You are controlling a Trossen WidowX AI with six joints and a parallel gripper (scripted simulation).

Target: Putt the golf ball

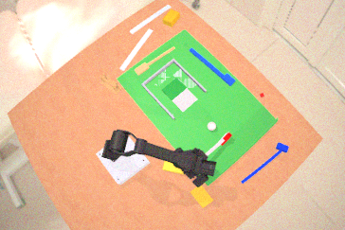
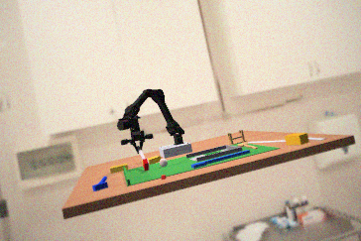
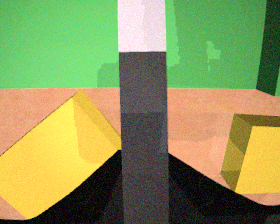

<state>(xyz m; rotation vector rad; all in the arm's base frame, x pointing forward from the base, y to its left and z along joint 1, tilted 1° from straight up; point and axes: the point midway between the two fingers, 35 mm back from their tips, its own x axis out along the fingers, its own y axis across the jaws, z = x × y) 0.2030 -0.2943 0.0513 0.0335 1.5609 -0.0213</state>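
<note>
Now: gripper tip 120 mm short of the red putter. Also, from my gripper tip: green mat 270 mm ahead, 240 mm to the left, 70 mm below; then red dot 530 mm ahead, 70 mm below, 10 mm to the left; then white golf ball 230 mm ahead, 80 mm to the left, 50 mm below.
</note>
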